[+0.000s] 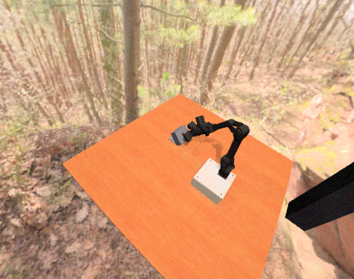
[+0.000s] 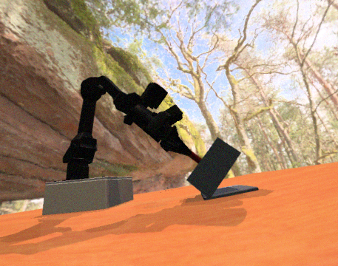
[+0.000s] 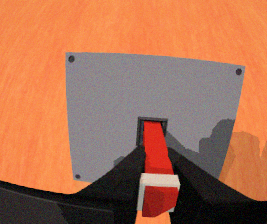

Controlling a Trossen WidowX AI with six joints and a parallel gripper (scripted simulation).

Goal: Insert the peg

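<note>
Now: the sloped panel 4 cm below my gripper tip and 4 cm ahead of it. Also, from my gripper tip: red square-sided peg 1 cm behind, 1 cm above; then flat foot plate 10 cm below, 6 cm ahead.
</note>
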